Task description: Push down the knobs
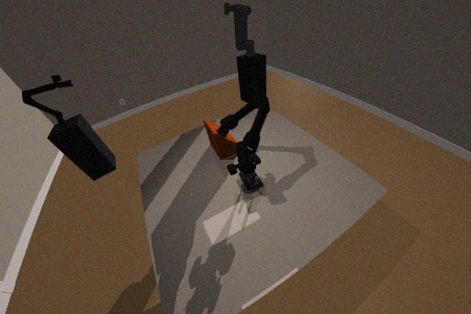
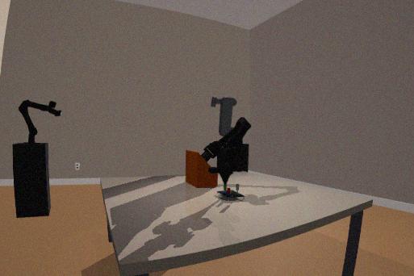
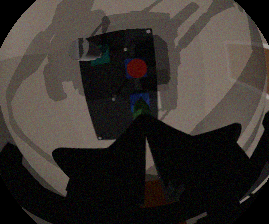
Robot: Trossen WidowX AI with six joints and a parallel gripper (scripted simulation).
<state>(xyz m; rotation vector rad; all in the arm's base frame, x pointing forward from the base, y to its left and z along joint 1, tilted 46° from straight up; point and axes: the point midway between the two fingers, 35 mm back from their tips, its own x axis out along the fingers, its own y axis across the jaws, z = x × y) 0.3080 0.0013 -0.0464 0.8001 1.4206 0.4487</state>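
My gripper tip is now 2 cm above the green knob. From my gripper tip the other things lie so: white knob (8 cm ahead, 3 cm to the left, 2 cm below).
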